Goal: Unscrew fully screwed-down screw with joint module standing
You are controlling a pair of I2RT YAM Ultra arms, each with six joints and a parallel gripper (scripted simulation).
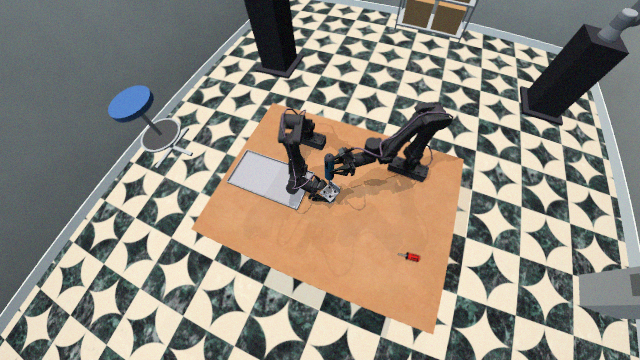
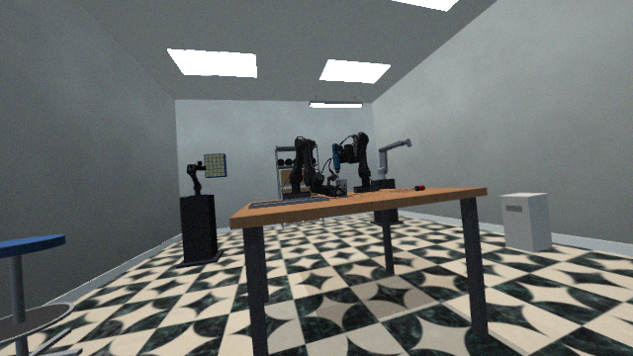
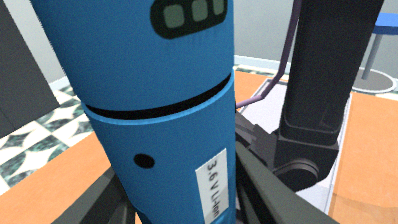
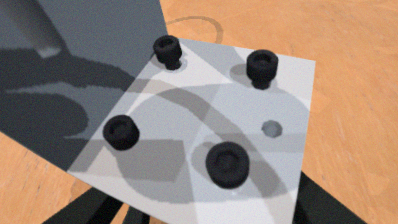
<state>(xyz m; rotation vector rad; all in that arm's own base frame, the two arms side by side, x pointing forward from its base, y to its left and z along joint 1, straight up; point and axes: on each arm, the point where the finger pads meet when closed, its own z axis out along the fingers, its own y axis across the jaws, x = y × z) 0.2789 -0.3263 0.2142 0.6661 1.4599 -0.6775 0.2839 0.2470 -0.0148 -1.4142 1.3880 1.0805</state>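
Right now the round joint module is right at my right hand. The rest, counted from my right hand: grey mat: 330 mm to the right, 20 mm below, 10 mm ahead; then grey bracket: 50 mm above; then screw: 50 mm above, 20 mm to the right, 10 mm ahead.
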